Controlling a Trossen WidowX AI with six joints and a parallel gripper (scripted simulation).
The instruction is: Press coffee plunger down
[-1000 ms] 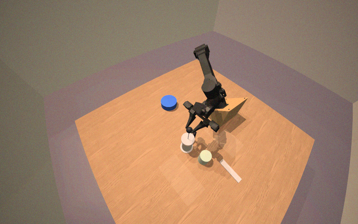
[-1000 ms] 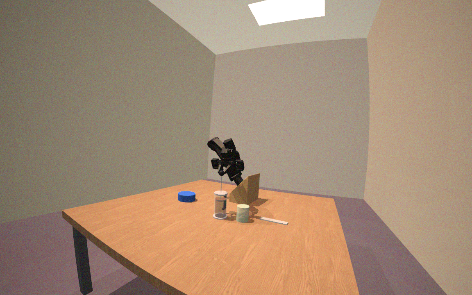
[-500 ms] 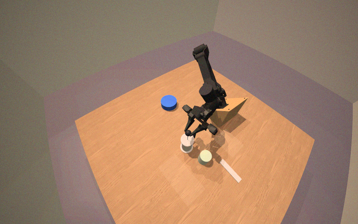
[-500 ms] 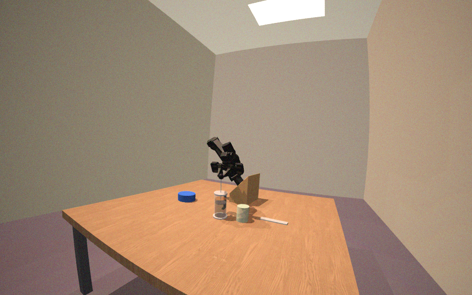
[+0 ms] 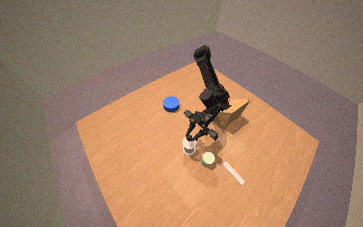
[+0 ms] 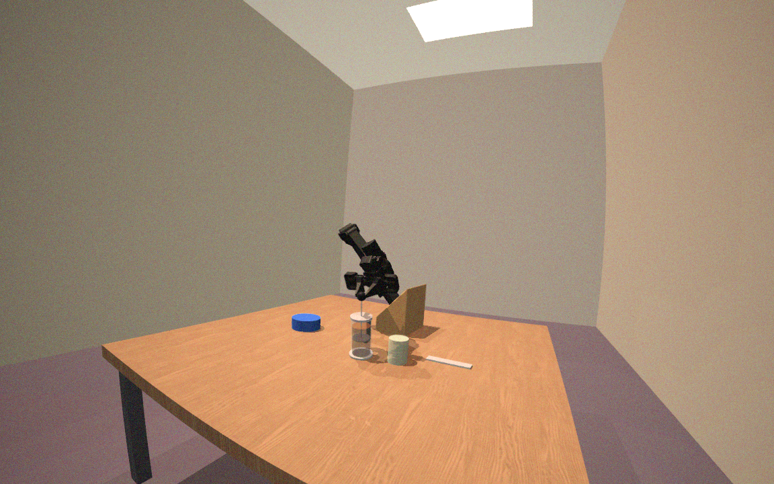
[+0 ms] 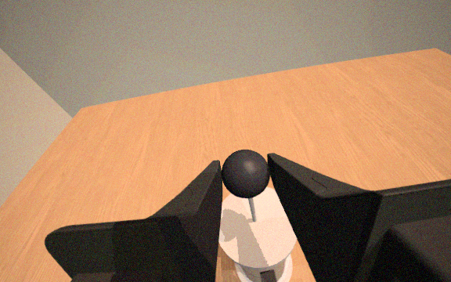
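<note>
Now: gripper tip 10 cm above the coffee press, 4 cm past it and 1 cm to the left of it. From my gripper tip the other things lie so: white flat strip: 26 cm to the left, 21 cm below, 14 cm behind; then pale green cylinder: 17 cm below, 11 cm to the left, 6 cm behind.
</note>
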